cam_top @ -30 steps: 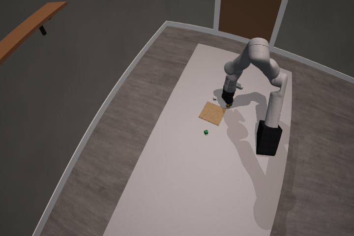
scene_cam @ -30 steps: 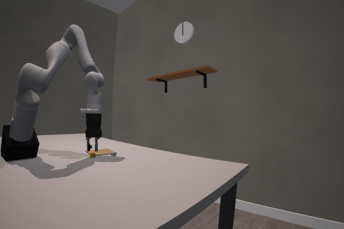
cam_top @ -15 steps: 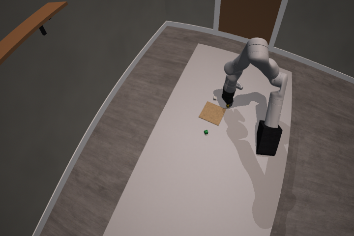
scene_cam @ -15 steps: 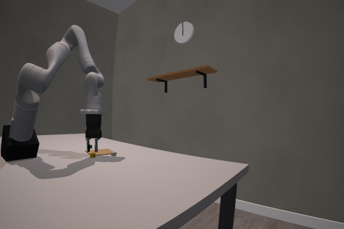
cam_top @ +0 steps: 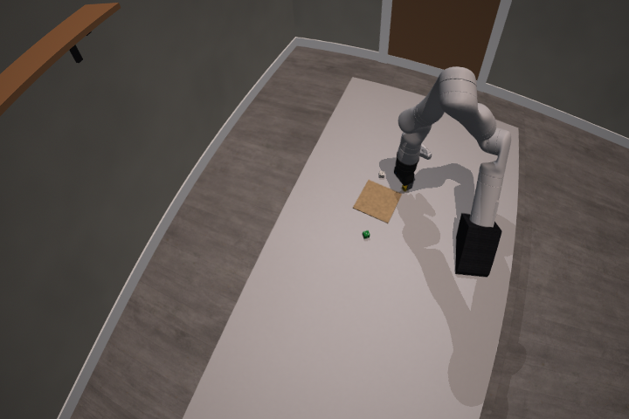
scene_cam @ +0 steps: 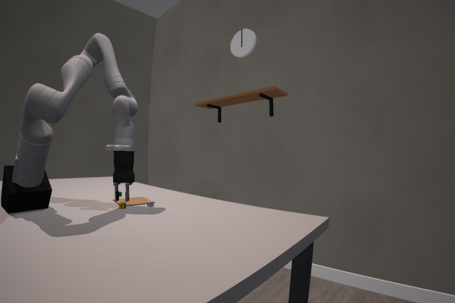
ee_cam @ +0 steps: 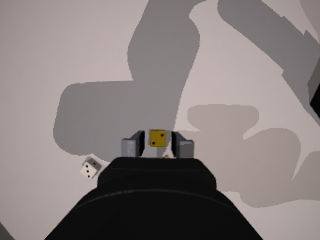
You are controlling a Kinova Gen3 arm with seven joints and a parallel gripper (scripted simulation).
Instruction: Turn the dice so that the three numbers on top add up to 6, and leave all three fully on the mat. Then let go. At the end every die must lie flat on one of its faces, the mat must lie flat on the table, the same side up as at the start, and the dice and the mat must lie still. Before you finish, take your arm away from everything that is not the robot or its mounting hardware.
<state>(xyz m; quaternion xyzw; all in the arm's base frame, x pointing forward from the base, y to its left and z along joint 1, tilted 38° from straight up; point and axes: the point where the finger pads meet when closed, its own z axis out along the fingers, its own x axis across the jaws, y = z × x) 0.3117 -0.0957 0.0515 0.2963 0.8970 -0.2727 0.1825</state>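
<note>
Now: the yellow die 4 cm below my hand. From my hand the other things lie so: green die: 24 cm to the left, 8 cm ahead, 4 cm below; then tan mat: 9 cm to the left, 8 cm ahead, 4 cm below; then white die: 10 cm ahead, 4 cm below, 2 cm to the right.
</note>
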